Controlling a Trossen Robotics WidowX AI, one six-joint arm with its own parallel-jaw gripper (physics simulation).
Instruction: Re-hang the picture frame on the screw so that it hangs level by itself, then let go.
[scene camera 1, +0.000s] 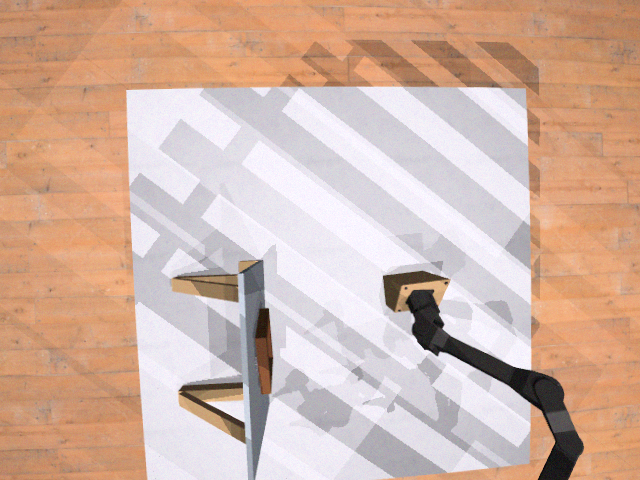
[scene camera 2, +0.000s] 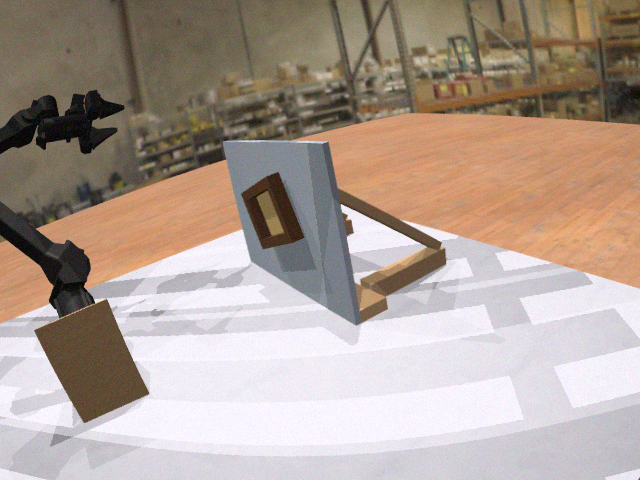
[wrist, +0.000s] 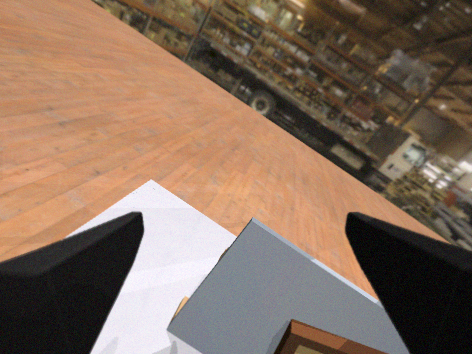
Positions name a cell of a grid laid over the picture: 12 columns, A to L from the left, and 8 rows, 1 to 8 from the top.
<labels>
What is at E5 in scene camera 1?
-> A grey wall panel.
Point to a grey wall panel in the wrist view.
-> G7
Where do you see a wooden brace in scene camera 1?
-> E8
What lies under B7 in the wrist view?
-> My gripper.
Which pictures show my gripper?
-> Scene camera 2 and the wrist view only.
</labels>
